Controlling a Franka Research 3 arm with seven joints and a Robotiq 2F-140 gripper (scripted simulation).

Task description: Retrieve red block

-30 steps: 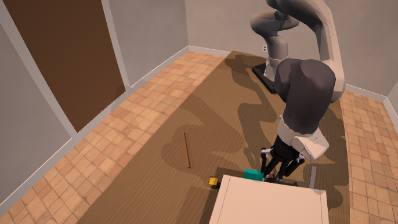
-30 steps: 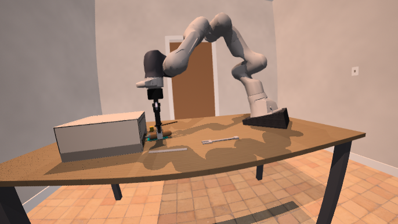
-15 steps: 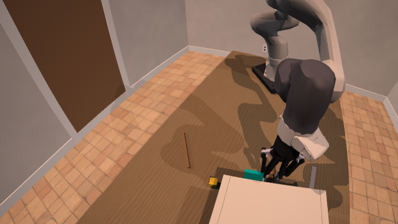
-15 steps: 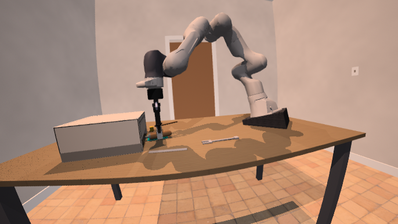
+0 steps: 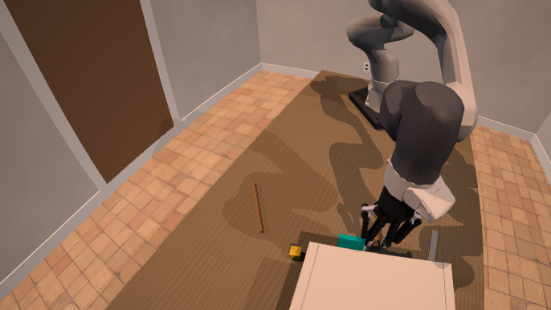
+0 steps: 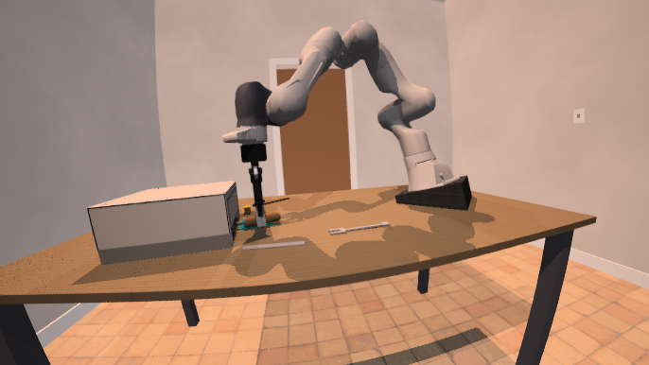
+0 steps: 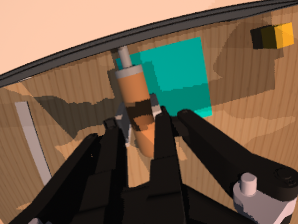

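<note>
The teal square is 40 mm to the right of my hand, 40 mm below it and 10 mm ahead of it. Also, from my hand: yellow cube: 190 mm to the right, 50 mm ahead, 20 mm below; flat grey bar: 170 mm to the left, 40 mm below, 20 mm behind; grey forked tool: 250 mm behind, 170 mm to the left, 30 mm below.
</note>
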